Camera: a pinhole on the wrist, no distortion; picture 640 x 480 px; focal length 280.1 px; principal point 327.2 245.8 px. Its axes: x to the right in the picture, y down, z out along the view. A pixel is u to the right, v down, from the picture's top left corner.
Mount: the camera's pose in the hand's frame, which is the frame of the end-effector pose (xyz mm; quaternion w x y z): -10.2 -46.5 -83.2 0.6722 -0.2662 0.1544 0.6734
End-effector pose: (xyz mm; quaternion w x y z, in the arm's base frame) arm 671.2 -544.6 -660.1 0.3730 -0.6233 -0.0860 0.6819
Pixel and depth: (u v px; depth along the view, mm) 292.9 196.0 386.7
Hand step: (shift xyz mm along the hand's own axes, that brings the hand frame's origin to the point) -2.8 136.7 267.4
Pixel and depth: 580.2 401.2 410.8
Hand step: -280.4 480.3 5.6
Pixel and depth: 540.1 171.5 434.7
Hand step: 53.1 477.0 99.4
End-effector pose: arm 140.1 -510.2 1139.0 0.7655 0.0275 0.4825 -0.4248
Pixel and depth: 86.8 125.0 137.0
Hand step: 22.1 -62.9 103.3
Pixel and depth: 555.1 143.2 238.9
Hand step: 49.0 252.9 13.5
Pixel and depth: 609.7 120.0 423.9
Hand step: 133.2 554.5 46.9
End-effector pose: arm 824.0 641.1 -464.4 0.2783 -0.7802 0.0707 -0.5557
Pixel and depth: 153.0 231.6 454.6
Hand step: -68.9 -20.9 448.8
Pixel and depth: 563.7 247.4 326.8
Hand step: -48.8 365.4 25.2
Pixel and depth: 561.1 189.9 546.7
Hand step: 35.8 643.9 117.9
